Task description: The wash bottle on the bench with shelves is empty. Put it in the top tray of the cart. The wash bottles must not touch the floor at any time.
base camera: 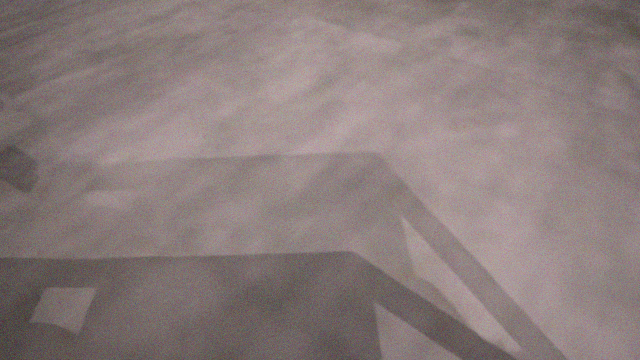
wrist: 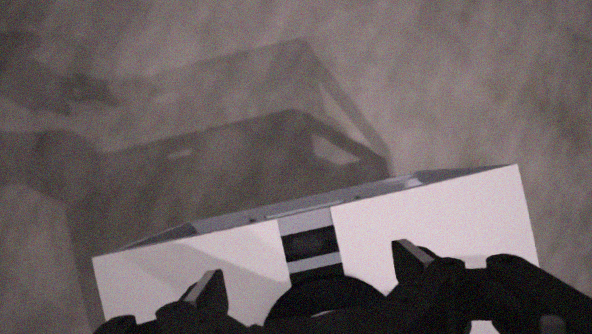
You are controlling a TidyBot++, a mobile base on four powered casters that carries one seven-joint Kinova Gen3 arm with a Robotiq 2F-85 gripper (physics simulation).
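Frame: origin at the arm's base, x ahead, y left, z up, level; metres.
Where they show: gripper, fingertip midpoint: [wrist: 309, 273].
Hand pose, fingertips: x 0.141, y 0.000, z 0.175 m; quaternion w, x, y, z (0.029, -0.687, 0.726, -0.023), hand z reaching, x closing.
Note:
After its pixels a point has its place.
My gripper [wrist: 309, 273] @(y 0.000, x 0.141, z 0.175 m) is open and empty. Its two dark fingers stand wide apart low in the wrist view, above the white top of my own base. No wash bottle, bench with shelves or cart shows in either view. The gripper does not show in the base camera view.
The white top of my mobile base [wrist: 430, 215] @(y -0.137, x 0.117, z -0.014 m) fills the lower part of the wrist view. A mottled grey-brown floor [base camera: 500, 125] @(y -0.284, x 0.570, z -0.397 m) [wrist: 475, 75] @(y -0.469, x 0.339, z -0.397 m) lies beyond it, with angular dark shadows [base camera: 200, 300] @(y 0.121, x 0.298, z -0.397 m) [wrist: 240, 155] @(y 0.121, x 0.272, z -0.397 m) across it.

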